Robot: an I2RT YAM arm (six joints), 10 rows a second.
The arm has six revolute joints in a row. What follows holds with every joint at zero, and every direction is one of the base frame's. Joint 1 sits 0.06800 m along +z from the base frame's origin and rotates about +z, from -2.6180 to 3.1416 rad. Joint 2 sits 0.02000 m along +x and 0.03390 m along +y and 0.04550 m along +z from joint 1 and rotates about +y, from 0.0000 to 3.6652 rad. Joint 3 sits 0.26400 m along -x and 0.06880 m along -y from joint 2 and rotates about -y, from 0.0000 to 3.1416 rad. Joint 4 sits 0.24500 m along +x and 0.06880 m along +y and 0.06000 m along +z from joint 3 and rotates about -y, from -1.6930 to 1.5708 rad. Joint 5 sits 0.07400 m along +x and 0.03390 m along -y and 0.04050 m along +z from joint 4 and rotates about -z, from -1.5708 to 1.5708 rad. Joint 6 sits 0.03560 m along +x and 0.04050 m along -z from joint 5 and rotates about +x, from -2.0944 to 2.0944 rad. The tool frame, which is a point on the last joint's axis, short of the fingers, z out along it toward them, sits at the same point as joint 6; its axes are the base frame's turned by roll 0.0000, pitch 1.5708 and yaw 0.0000 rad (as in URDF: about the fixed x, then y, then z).
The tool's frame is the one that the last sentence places.
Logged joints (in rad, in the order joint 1, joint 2, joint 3, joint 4, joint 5, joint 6), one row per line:
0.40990 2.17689 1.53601 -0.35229 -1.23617 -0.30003
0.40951 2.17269 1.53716 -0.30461 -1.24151 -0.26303
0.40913 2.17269 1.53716 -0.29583 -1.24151 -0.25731
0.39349 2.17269 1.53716 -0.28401 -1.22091 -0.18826
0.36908 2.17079 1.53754 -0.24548 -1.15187 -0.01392
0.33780 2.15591 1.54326 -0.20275 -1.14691 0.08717
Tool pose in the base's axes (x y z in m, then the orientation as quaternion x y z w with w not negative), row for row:
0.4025 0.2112 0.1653 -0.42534 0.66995 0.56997 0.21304
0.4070 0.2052 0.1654 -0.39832 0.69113 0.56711 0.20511
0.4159 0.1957 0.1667 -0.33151 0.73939 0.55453 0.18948
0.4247 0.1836 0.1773 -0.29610 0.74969 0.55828 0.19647
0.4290 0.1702 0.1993 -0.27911 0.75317 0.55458 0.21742
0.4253 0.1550 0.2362 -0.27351 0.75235 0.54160 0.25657
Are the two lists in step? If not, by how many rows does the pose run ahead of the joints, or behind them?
The pose runs 2 rows ahead of the joints: the pose in row i belongs to the joints in row i + 2.
